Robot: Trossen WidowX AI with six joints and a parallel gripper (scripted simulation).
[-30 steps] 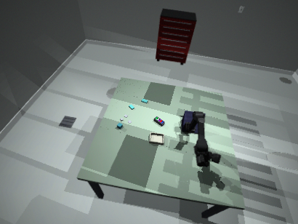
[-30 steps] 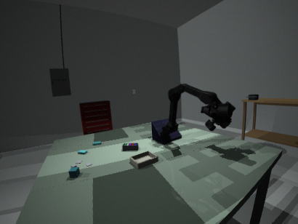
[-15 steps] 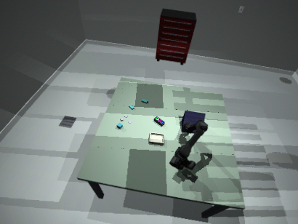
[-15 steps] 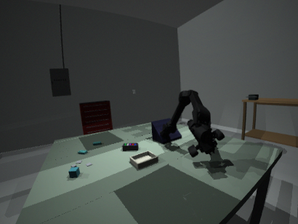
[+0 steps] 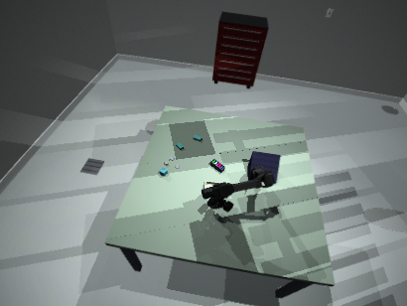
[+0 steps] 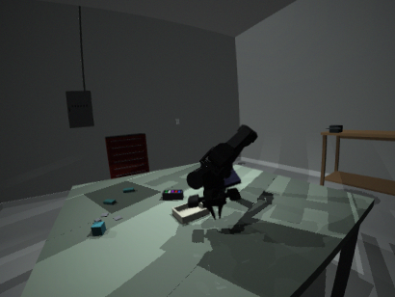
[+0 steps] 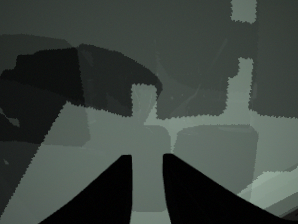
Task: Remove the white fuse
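Right now my gripper tip is 140 mm to the left of the tray, 40 mm short of it and 30 mm above it.
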